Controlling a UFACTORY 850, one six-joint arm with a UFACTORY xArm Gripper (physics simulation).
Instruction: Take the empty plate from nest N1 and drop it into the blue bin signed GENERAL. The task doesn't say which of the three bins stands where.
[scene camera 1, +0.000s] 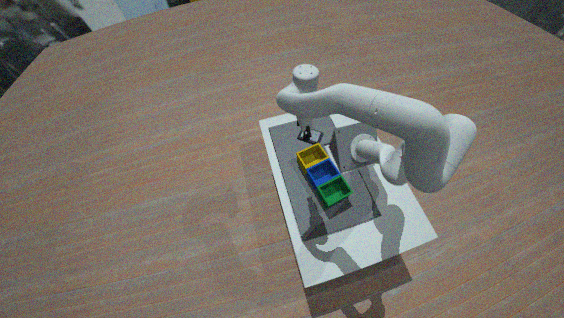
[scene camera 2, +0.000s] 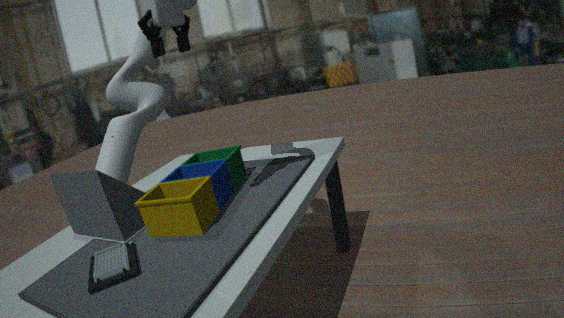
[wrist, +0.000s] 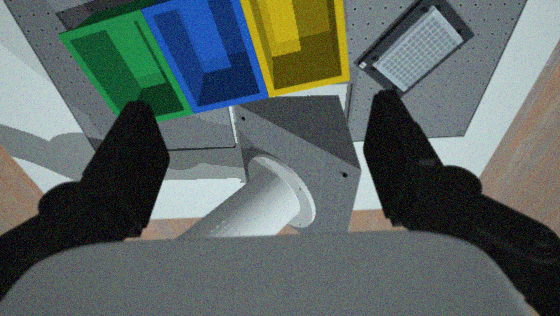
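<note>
The light, gridded plate (scene camera 2: 111, 262) (wrist: 419, 50) lies in a black nest (scene camera 2: 134, 260) (wrist: 394, 35) on the grey board, beyond the yellow bin. I can read no N1 label. The blue bin (scene camera 1: 324, 172) (scene camera 2: 225, 189) (wrist: 207, 45) stands in the middle of a row of three. I can read no sign on it. My gripper (scene camera 2: 171, 51) (wrist: 263, 125) is open and empty, high above the table. In the wrist view the plate is at the upper right, just beyond the right finger's tip. In scene camera 1 the gripper partly covers the plate and nest.
The yellow bin (scene camera 1: 312, 157) (scene camera 2: 177, 217) (wrist: 310, 50) touches the blue bin on the plate's side; the green bin (scene camera 1: 335, 191) (scene camera 2: 238, 172) (wrist: 145, 60) touches its other side. A tall grey block (scene camera 1: 345, 152) (scene camera 2: 82, 205) (wrist: 320, 160) stands beside the bins, at the arm's base.
</note>
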